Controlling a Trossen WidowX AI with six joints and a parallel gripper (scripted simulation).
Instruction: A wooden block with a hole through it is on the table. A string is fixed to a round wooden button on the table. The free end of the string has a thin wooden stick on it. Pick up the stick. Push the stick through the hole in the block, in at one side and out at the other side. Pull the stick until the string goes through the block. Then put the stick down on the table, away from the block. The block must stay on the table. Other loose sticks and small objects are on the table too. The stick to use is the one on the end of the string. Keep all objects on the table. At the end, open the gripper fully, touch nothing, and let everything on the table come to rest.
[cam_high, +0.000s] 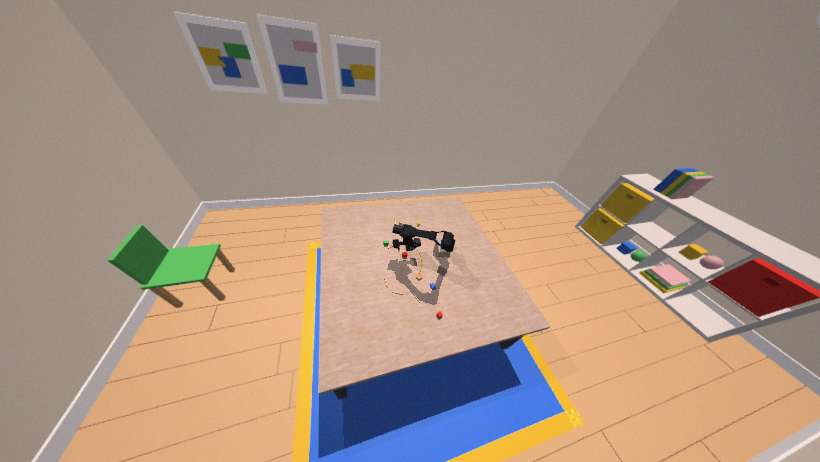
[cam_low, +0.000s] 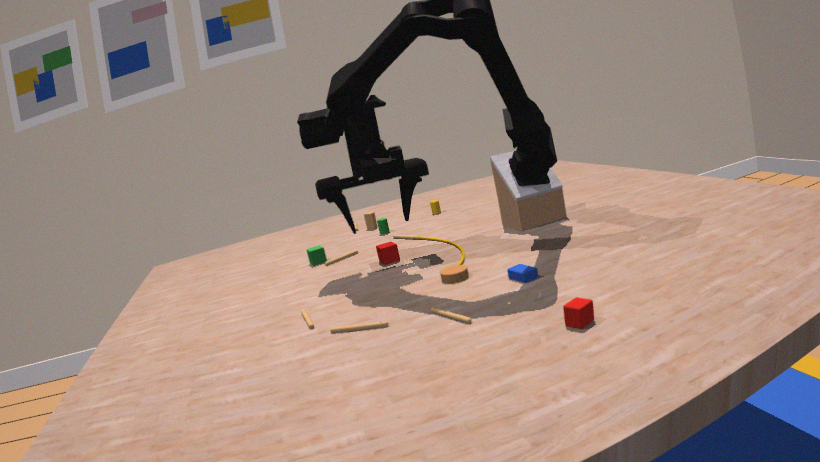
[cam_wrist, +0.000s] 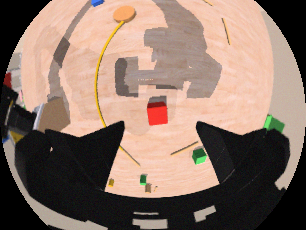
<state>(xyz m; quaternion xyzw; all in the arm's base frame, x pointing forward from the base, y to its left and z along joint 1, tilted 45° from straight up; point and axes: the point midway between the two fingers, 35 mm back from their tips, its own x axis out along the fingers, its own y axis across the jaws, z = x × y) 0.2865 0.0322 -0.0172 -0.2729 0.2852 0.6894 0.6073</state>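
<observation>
Now: gripper tip 13 cm to the left of the thin wooden stick, 7 cm past it and 6 cm above it. The rest, counted from my gripper tip: green cylinder (24 cm to the right, 5 cm below, 3 cm behind); round wooden button (18 cm to the left, 7 cm behind, 6 cm below); green cube (12 cm to the right, 12 cm ahead, 5 cm below).
</observation>
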